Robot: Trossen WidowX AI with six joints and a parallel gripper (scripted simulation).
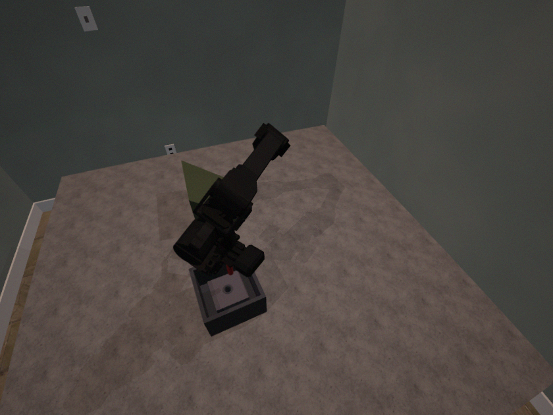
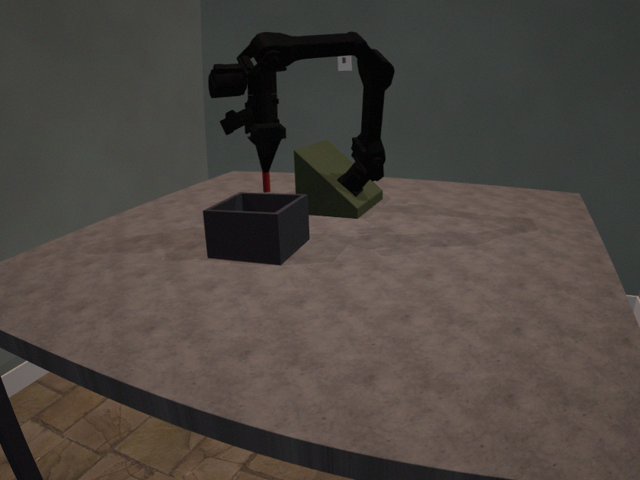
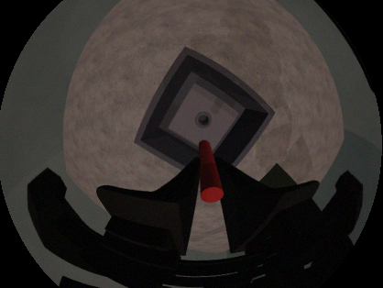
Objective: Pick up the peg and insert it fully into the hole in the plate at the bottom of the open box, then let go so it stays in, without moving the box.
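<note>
Now: hand 15 cm above the pale plate, 2 cm to the left of it and 1 cm short of it. Also, from my hand: red peg (4 cm below); box (17 cm below, 2 cm to the right, 1 cm ahead).
</note>
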